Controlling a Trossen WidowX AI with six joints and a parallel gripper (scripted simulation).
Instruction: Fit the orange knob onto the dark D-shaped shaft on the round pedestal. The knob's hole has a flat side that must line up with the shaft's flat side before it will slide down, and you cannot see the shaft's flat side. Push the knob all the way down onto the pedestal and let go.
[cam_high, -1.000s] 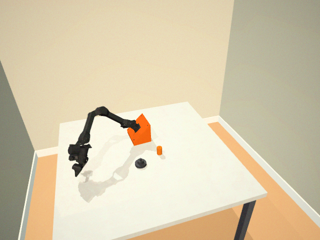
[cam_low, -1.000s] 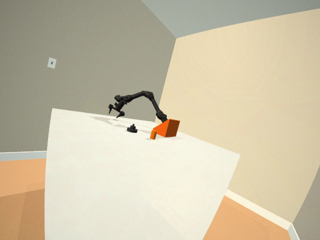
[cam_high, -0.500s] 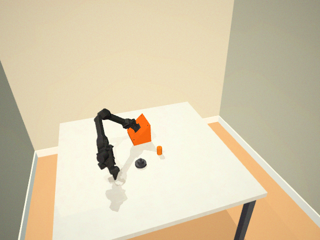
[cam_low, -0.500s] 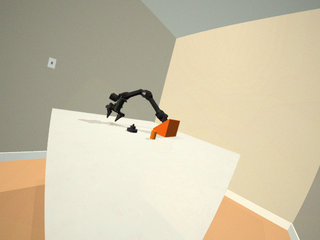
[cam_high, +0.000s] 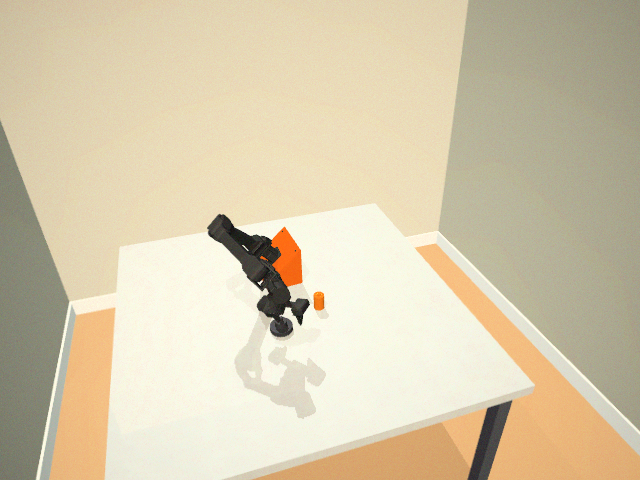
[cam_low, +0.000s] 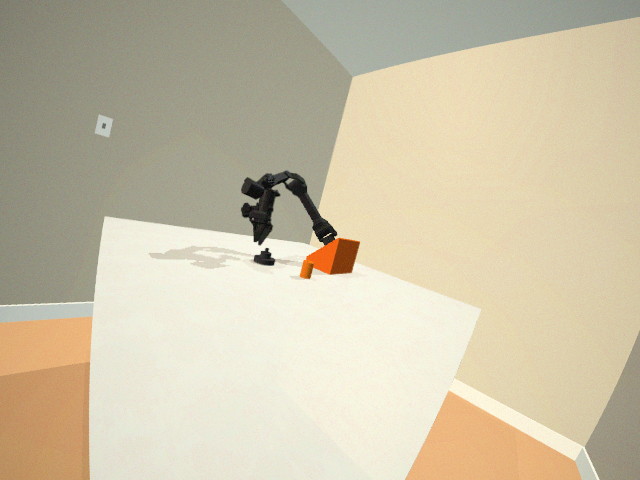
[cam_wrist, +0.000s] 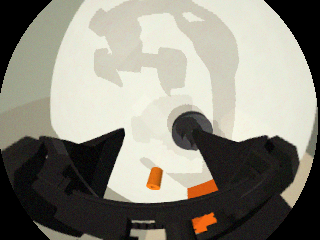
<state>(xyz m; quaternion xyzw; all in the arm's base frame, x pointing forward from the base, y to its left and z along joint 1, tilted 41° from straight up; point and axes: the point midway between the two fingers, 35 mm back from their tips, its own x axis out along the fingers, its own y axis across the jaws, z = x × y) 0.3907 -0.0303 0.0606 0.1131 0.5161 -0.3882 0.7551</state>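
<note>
My gripper tip is now 15 cm to the right of the orange knob, 13 cm past it and 5 cm above it. From my gripper tip the other things lie so: round pedestal (6 cm behind, 5 cm below, 2 cm to the right).
</note>
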